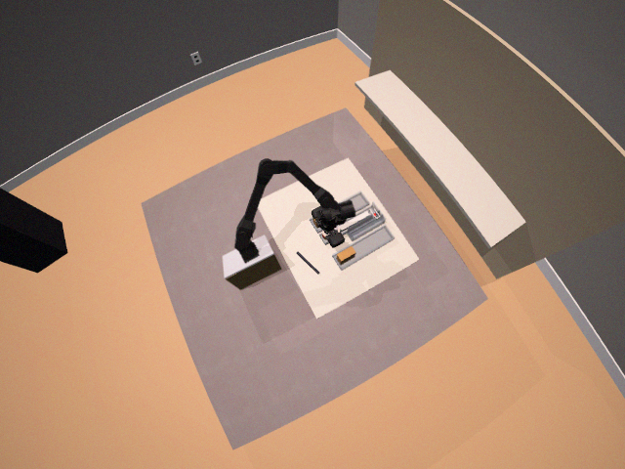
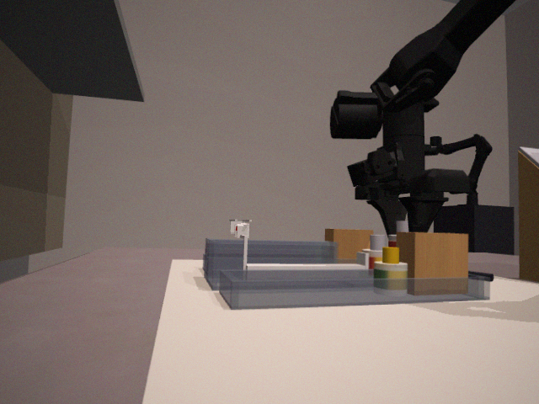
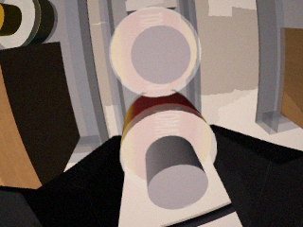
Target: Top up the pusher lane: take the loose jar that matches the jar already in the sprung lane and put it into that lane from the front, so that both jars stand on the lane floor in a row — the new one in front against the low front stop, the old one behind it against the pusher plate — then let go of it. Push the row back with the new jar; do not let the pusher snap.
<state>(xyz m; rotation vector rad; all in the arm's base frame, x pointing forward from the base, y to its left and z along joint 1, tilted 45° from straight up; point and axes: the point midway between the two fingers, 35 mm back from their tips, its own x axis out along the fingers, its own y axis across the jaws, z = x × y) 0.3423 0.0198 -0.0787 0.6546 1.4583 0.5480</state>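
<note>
My gripper tip is 5 cm short of the cream board, 2 cm to the right of it and 5 cm above it. The rest, counted from my gripper tip: sprung lane: 15 cm ahead, 3 cm to the right, 3 cm below; then white pusher plate: 15 cm ahead, 4 cm to the right; then thin dark rod: 14 cm behind, 6 cm to the right, 4 cm below.
</note>
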